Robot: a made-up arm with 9 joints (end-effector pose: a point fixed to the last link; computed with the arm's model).
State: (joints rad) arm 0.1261 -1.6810 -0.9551 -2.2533 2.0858 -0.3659 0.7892 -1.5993 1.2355
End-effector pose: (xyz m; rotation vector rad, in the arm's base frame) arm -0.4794 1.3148 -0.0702 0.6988 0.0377 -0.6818
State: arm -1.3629 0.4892 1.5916 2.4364 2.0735 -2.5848 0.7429 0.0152 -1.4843
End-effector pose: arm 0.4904 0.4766 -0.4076 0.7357 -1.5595 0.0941
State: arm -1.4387 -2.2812 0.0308 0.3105 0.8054 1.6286 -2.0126 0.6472 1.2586
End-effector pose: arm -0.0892 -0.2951 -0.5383 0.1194 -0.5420 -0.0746
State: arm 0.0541 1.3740 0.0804 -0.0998 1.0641 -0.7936 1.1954 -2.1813 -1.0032
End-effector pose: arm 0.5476 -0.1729 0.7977 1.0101 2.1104 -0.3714
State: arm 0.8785 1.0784 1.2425 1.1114 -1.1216 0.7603 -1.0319 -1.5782 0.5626
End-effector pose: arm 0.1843 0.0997 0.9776 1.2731 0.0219 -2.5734
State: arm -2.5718 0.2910 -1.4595 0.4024 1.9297 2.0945 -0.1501 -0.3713 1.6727
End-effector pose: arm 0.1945 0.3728 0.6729 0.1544 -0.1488 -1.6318
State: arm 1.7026 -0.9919 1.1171 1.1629 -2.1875 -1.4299 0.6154 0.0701 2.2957
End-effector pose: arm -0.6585 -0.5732 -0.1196 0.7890 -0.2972 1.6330
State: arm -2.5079 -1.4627 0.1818 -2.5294 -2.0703 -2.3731 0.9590 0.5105 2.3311
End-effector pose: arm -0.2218 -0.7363 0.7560 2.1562 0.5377 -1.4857
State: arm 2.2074 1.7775 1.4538 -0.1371 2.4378 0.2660 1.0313 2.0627 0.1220
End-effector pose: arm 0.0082 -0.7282 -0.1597 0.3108 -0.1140 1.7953
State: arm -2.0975 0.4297 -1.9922 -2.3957 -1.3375 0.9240 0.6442 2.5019 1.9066
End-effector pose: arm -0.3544 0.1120 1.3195 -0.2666 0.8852 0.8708
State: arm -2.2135 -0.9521 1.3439 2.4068 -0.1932 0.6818 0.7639 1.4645 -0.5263
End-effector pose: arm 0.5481 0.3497 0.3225 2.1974 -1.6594 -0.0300
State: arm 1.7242 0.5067 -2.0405 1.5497 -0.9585 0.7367 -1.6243 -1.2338 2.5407
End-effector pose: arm -0.6963 -0.3379 -0.0956 -1.9170 -1.0050 -0.7249
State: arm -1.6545 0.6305 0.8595 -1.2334 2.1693 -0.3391 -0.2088 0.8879 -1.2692
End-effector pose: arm 0.5503 0.3026 -0.0921 -1.7403 1.2315 -2.2183
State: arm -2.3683 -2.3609 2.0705 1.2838 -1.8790 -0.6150 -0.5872 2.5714 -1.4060
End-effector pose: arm 0.3154 -0.7334 -0.5554 -1.6043 -1.4501 -0.8692
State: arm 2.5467 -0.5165 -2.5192 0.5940 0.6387 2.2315 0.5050 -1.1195 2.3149
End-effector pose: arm 0.0337 -1.2278 1.0427 0.8376 2.0970 -0.2738
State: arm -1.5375 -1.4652 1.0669 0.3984 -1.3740 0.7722 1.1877 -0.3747 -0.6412
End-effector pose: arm 0.2190 -0.3330 -0.4227 2.5678 1.5082 0.5167
